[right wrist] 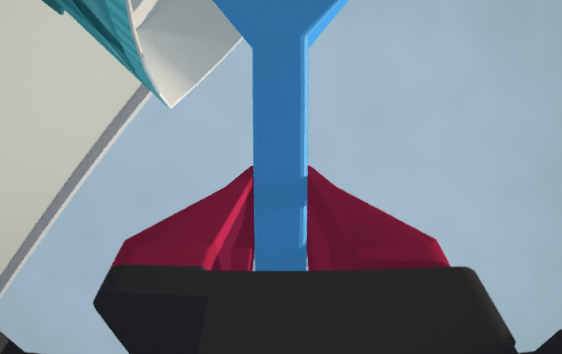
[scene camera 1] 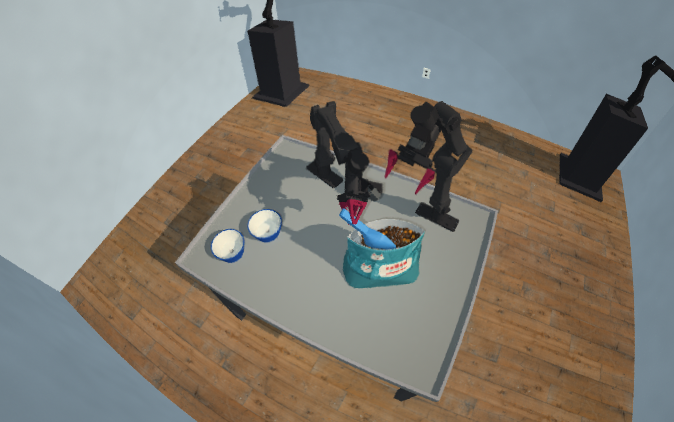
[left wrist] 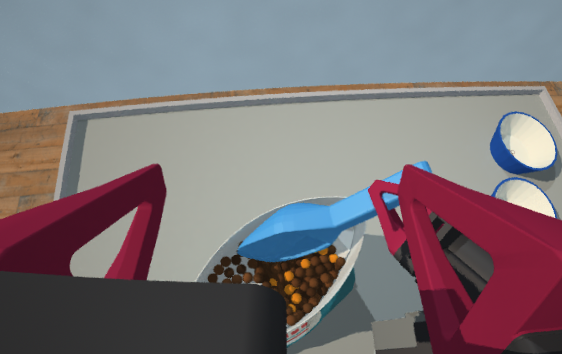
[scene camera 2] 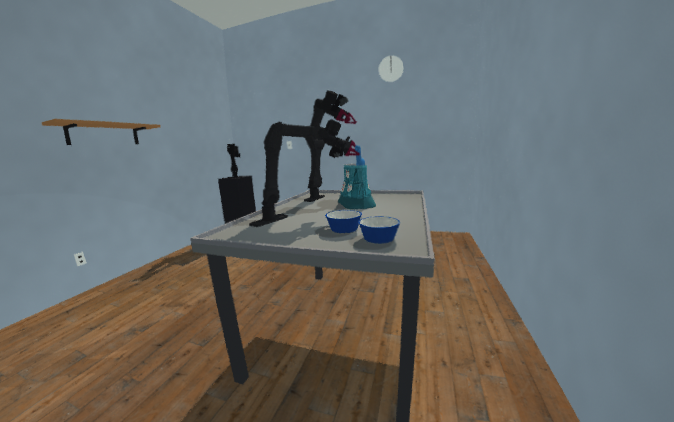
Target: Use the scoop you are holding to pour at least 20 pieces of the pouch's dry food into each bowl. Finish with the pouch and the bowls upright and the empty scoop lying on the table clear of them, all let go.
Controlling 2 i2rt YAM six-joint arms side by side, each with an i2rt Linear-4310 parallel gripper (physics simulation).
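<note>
The teal pouch (scene camera 1: pixel 350 275) (scene camera 2: pixel 356 192) (left wrist: pixel 342 292) (right wrist: pixel 110 45) stands upright and open, with brown and orange food inside. My right gripper (scene camera 1: pixel 355 218) (scene camera 2: pixel 358 150) (right wrist: pixel 280 178) is shut on the handle of the blue scoop (scene camera 1: pixel 372 236) (scene camera 2: pixel 360 160) (left wrist: pixel 290 232) (right wrist: pixel 280 110). The scoop's head is at the pouch mouth, over the food; I cannot tell whether it holds food. My left gripper (scene camera 1: pixel 401 184) (scene camera 2: pixel 354 119) (left wrist: pixel 281 178) is open and empty, above the table. A blue bowl (scene camera 1: pixel 228 246) (scene camera 2: pixel 380 230) (left wrist: pixel 505 150) with a small speck inside and another bowl (scene camera 1: pixel 265 225) (scene camera 2: pixel 343 221) (left wrist: pixel 522 195) stand upright.
The grey table (scene camera 1: pixel 320 300) (scene camera 2: pixel 312 257) has a raised rim. The bowls stand near its left end in scene camera 1, apart from the pouch. Two black pedestals (scene camera 1: pixel 275 62) (scene camera 1: pixel 602 145) carrying other arms stand on the floor behind the table.
</note>
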